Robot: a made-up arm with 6 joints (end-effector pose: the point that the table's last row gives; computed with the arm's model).
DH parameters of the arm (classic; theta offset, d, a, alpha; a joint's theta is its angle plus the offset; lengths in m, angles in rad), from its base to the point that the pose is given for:
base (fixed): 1.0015 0 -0.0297 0
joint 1: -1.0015 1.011 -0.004 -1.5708
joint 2: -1.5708 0 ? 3.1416
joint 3: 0 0.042 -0.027 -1.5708
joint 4: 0 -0.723 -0.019 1.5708
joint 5: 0 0.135 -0.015 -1.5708
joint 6: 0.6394 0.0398 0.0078 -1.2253
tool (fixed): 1.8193 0.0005 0 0
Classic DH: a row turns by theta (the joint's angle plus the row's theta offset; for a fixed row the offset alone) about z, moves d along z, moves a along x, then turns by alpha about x.
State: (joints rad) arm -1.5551 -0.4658 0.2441 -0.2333 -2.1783 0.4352
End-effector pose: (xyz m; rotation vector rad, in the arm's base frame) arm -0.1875 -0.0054 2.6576 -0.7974 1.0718 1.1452
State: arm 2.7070 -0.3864 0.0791 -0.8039 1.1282 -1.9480
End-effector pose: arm -0.1655 0.1516 2.4181 2.0674 -0.0563 1.4274
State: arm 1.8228 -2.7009 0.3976 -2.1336 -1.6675 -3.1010
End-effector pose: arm 0.2883 -1.2612 -0.0102 0.3005 0.7801 -2.3065
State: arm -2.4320 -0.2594 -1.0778 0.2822 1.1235 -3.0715
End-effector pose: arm -0.2278 0.0497 1.7408 -0.3776 -0.9807 -1.7912
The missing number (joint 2, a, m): 1.337
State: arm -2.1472 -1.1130 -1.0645 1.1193 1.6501 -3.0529
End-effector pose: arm 0.1056 0.4460 1.7125 -1.0497 -0.4057 -0.2352
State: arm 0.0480 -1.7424 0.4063 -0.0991 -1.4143 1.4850
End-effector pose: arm -1.6895 -0.2773 1.3791 2.5663 -0.5254 0.6478
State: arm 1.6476 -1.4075 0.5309 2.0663 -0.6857 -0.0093
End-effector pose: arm 0.0915 -1.6733 1.8374 -1.9844 0.2107 -0.5907
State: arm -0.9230 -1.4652 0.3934 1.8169 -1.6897 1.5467
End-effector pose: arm -0.9861 1.2764 1.8046 -0.2251 2.6713 0.6821
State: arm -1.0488 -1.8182 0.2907 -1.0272 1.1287 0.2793
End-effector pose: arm -0.8251 1.2664 1.3840 0.9321 1.4705 2.5713
